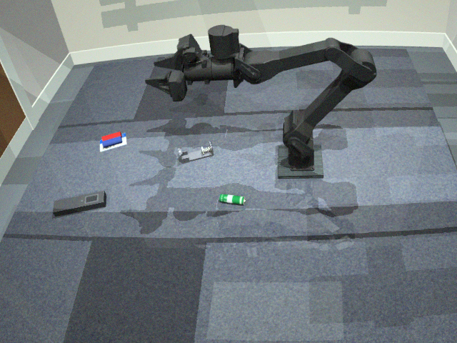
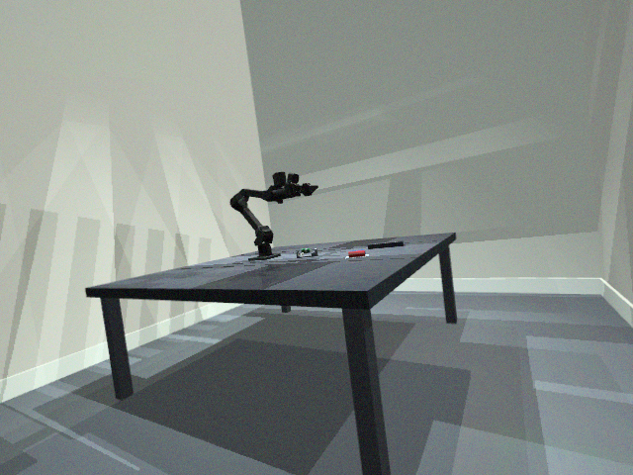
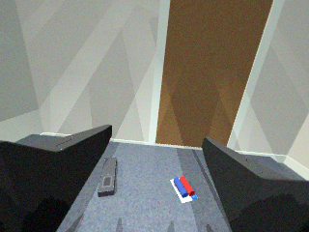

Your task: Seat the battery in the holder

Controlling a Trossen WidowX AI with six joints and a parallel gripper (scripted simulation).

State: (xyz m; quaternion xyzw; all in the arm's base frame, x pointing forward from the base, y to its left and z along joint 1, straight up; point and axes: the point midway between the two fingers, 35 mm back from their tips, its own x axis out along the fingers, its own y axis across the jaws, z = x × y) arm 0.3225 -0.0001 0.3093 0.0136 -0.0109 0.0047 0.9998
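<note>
Right now my gripper tip is 310 mm above the battery, 180 mm past it and 130 mm to the right of it. From my gripper tip the other things lie so: black flat device: 310 mm below, 260 mm ahead, 150 mm to the left.
</note>
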